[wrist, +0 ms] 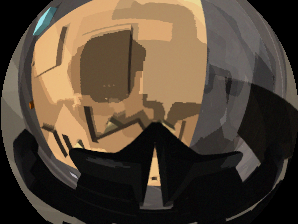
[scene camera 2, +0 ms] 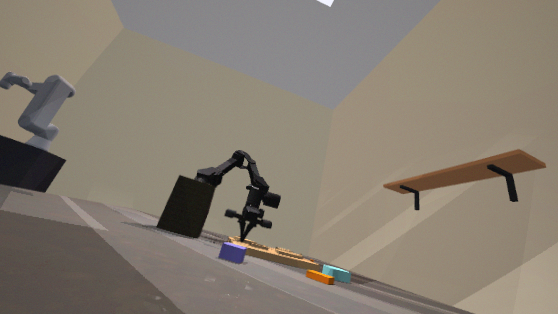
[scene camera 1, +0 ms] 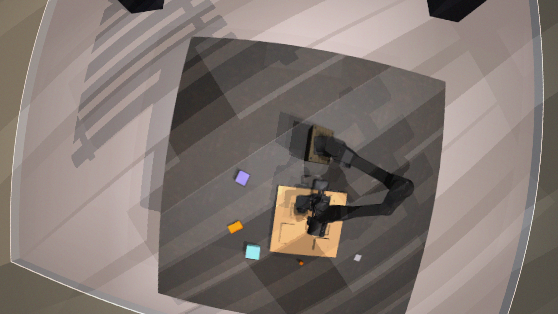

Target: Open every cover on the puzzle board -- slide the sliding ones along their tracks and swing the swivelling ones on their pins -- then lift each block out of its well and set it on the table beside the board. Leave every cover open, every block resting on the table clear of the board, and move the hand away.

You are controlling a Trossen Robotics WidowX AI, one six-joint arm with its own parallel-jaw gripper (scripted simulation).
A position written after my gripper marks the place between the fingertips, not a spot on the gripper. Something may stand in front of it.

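Note:
There's a tan puzzle board that I can see at [scene camera 1: 303, 243], at [scene camera 2: 270, 255] and at [wrist: 168, 65]. I can see my gripper as well, at [scene camera 2: 241, 241] and at [wrist: 155, 126].

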